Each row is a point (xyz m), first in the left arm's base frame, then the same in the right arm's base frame.
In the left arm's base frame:
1: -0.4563 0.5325 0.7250
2: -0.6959 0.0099 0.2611
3: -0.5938 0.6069 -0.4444
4: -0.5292 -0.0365 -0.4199
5: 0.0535 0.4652 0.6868
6: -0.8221 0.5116 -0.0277
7: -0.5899 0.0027 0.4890
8: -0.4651 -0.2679 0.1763
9: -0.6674 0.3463 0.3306
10: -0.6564 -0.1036 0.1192
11: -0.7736 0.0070 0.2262
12: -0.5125 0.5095 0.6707
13: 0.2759 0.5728 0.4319
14: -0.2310 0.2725 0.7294
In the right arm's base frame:
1: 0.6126 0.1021 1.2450
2: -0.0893 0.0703 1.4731
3: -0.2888 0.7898 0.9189
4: -0.6470 0.2831 1.1025
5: 0.5847 -0.1824 0.8158
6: -0.0318 0.6337 1.2989
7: 0.0973 -0.0980 1.4657
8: -0.3032 -0.2036 1.3433
9: 0.1690 0.2643 1.3528
10: -0.2670 0.0376 1.4290
11: -0.1254 0.1239 1.5287
12: 0.5508 0.1398 1.2823
13: 0.4638 -0.0927 0.4943
14: 0.4801 -0.1995 1.1455

